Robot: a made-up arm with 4 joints.
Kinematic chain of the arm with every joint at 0, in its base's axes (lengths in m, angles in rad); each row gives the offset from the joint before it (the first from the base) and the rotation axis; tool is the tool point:
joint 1: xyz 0 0 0.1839 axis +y
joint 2: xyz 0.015 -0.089 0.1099 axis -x
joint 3: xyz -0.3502 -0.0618 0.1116 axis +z
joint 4: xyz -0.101 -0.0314 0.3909 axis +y
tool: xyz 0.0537 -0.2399 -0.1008
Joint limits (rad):
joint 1: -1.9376..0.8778
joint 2: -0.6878..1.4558
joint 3: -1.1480..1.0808
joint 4: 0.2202..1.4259
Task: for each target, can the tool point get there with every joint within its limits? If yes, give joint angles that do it. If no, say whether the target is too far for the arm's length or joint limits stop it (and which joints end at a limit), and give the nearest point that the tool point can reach.
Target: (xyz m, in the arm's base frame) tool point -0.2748 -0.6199 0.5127
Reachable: yes | joints 0.1584 -0.5098 0.5873 1.0965
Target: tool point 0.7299 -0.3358 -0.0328
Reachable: no: joint limits stop it (at a limit: joint 1, joint 3, joint 4) | nearest point 0.2838 -0.3776 0.5873 | short by 0.765 m
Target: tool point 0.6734 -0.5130 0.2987
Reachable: no: joint limits stop it (at a limit: joint 1, joint 3, joint 4) | nearest point 0.2713 -0.3971 0.5769 | short by 0.503 m
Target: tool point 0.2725 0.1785 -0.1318
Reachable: no: joint limits stop it (at a limit: joint 1, joint 2, joint 3) | nearest point 0.0765 0.3237 -0.4885 | short by 0.432 m
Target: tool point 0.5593 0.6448 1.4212
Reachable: no: too far | nearest point 0.1760 0.2289 0.8973 | short by 0.771 m
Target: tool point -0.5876 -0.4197 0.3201
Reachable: yes | joints -0.9272 0.0880 0.8486 1.1324
